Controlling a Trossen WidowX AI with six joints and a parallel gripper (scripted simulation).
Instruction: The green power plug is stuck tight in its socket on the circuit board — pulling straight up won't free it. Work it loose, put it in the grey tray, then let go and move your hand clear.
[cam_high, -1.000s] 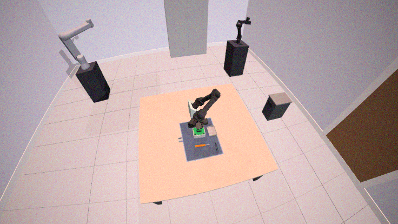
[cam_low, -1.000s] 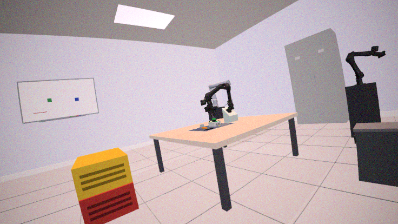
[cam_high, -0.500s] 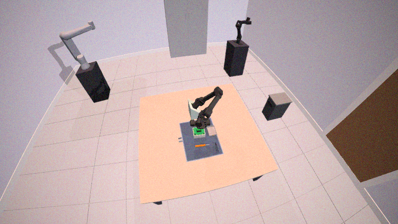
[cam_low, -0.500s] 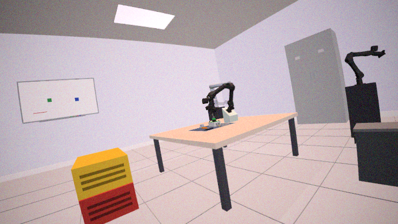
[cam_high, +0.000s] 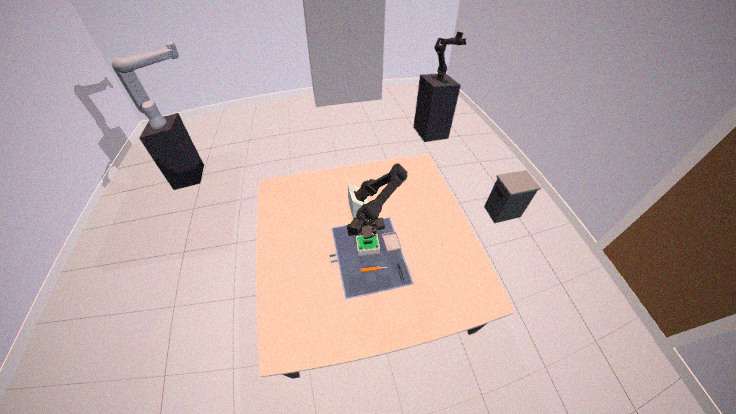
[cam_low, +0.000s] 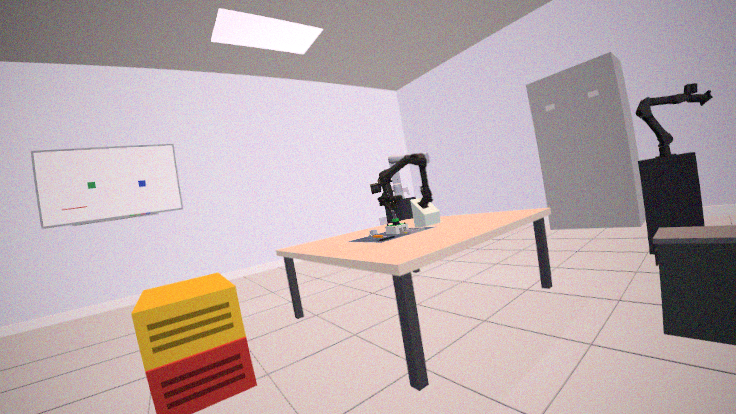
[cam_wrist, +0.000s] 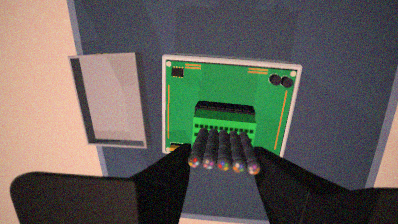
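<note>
Now: the green power plug 40 mm below my gripper tip. From my gripper tip the other things lie so: blue mat 50 mm ahead, 120 mm below.
</note>
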